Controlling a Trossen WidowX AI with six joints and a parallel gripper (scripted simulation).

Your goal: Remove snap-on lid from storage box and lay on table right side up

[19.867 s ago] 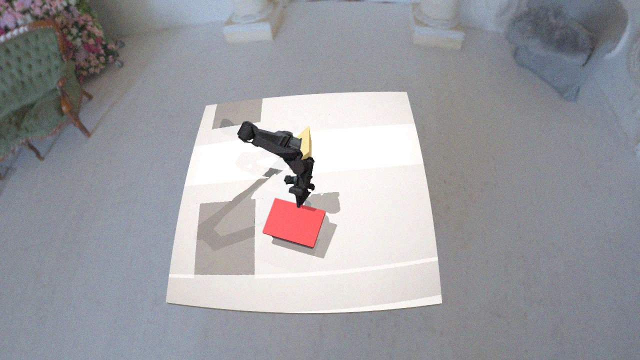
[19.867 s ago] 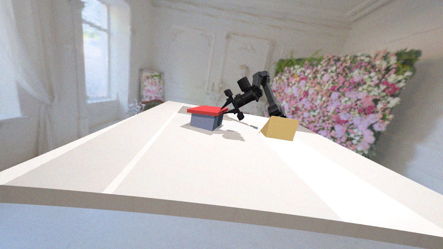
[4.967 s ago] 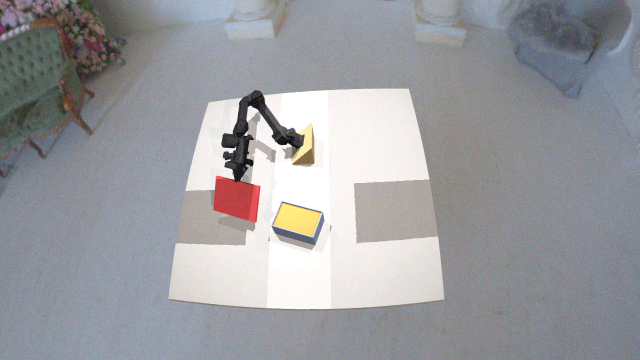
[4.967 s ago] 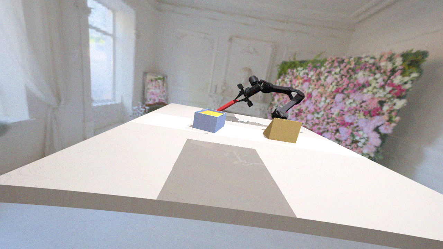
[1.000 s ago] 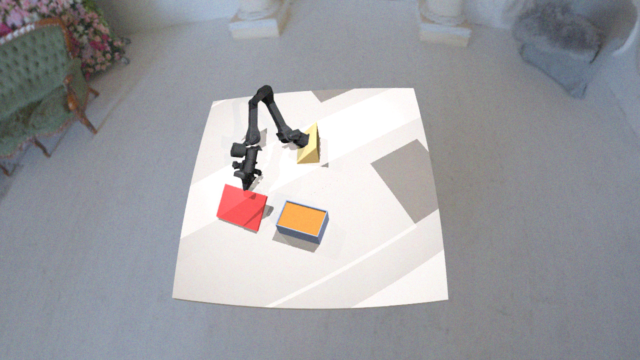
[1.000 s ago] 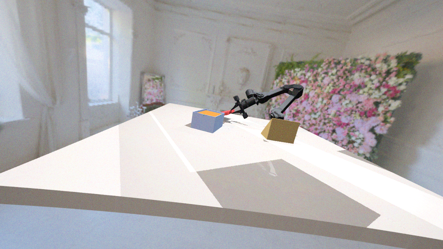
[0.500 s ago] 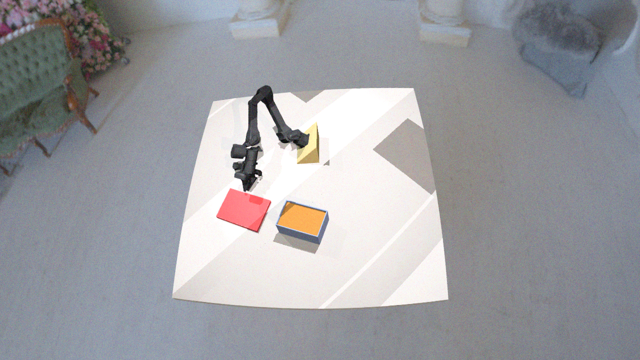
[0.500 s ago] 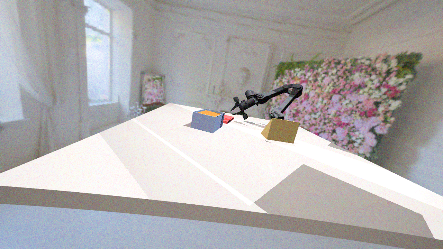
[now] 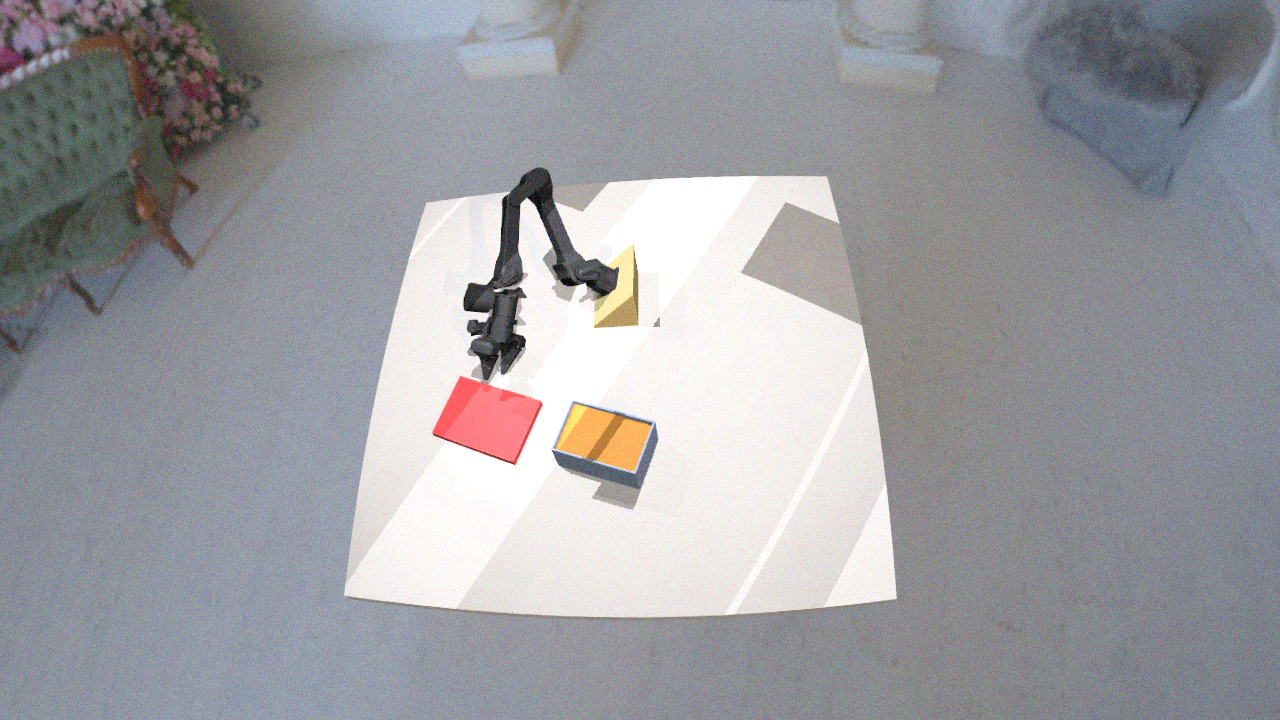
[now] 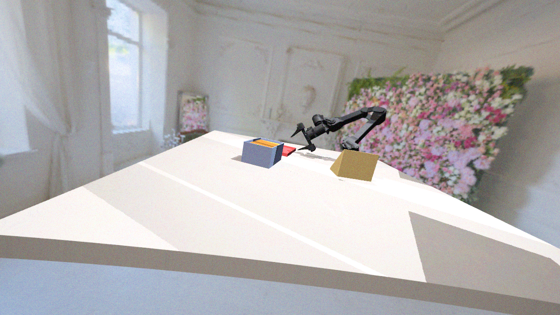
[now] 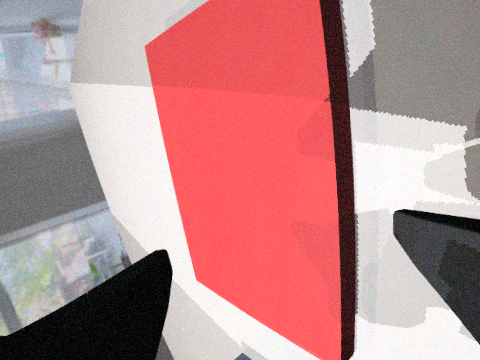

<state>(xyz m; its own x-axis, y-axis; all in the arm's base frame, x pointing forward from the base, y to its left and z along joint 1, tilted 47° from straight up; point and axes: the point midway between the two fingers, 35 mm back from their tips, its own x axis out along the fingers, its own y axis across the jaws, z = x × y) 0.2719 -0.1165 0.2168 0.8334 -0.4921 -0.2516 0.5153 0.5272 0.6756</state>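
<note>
Right now the red lid is 90 mm ahead of my gripper tip, 50 mm below it and 20 mm to the right of it. Round my gripper tip: blue-grey storage box 300 mm to the left, 140 mm ahead, 20 mm below.
</note>
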